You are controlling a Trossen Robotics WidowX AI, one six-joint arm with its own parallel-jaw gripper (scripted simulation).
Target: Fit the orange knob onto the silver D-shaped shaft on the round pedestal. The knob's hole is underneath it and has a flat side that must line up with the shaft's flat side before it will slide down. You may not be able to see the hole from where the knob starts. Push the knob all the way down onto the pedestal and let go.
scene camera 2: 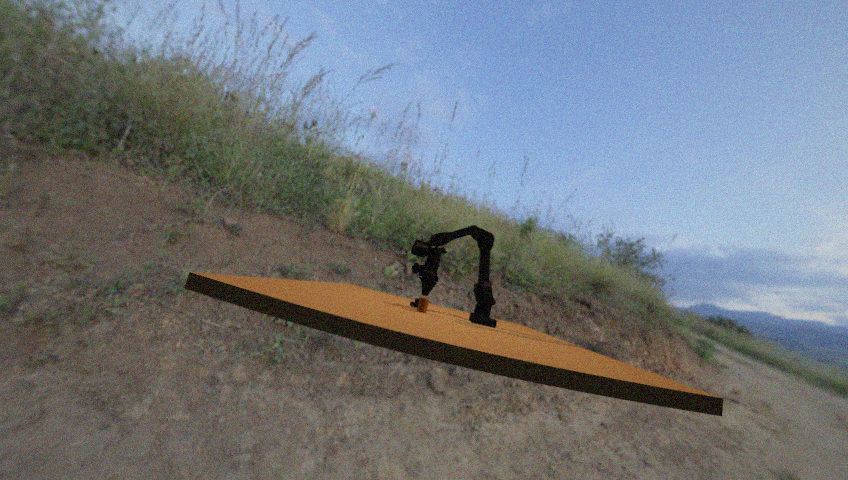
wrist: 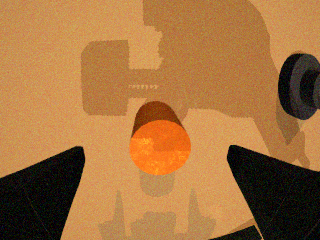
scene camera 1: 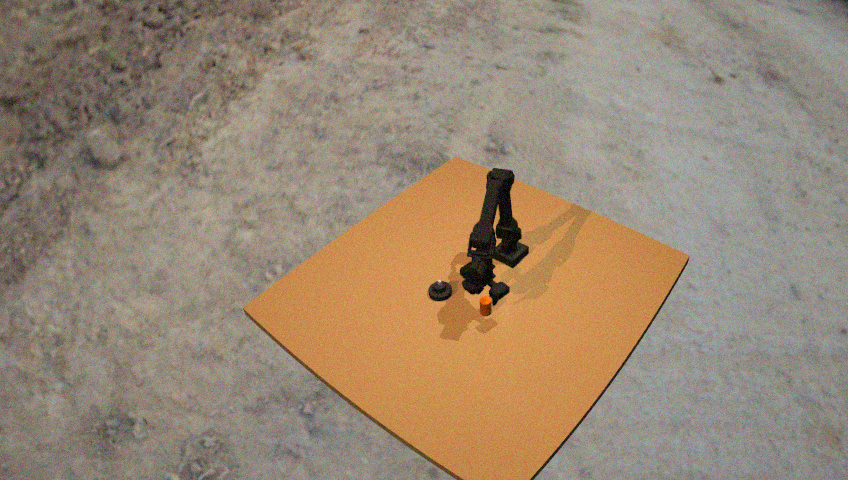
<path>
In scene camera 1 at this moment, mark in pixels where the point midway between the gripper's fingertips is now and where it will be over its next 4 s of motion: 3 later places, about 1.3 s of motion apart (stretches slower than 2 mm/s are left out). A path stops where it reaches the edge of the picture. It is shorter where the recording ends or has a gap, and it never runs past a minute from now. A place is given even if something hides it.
My gripper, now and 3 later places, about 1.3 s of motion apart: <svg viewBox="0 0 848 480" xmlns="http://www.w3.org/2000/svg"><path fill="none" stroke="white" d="M485 298L485 310L484 294L468 282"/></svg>
</path>
